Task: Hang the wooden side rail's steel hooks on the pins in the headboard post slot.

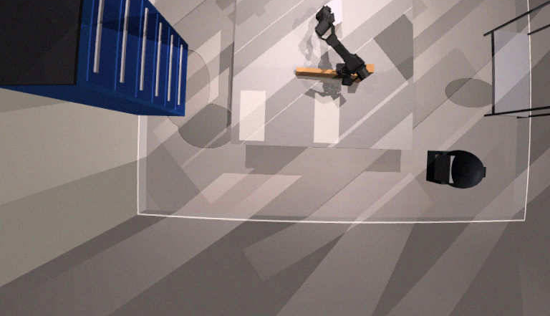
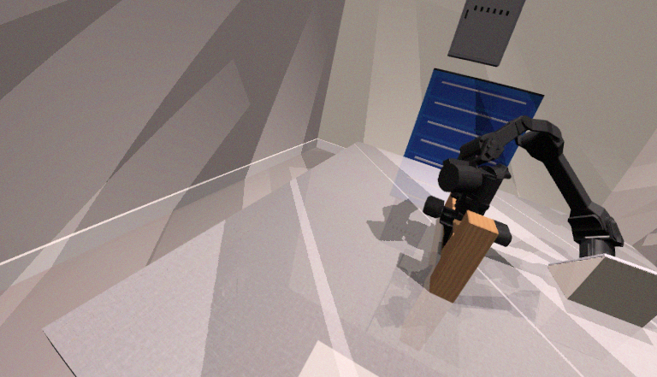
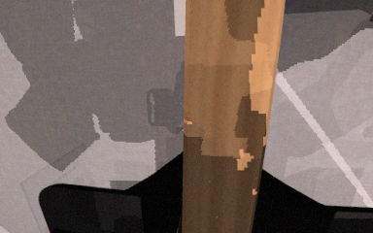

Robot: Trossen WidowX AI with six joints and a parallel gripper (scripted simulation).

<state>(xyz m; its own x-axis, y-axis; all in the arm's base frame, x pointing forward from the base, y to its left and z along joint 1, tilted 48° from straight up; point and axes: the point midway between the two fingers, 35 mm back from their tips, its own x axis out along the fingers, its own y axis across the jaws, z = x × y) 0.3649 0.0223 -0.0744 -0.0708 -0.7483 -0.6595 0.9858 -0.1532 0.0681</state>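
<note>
Now: the headboard post 11 cm to the left of my gripper tip, 4 cm above it and 2 cm ahead of it.
</note>
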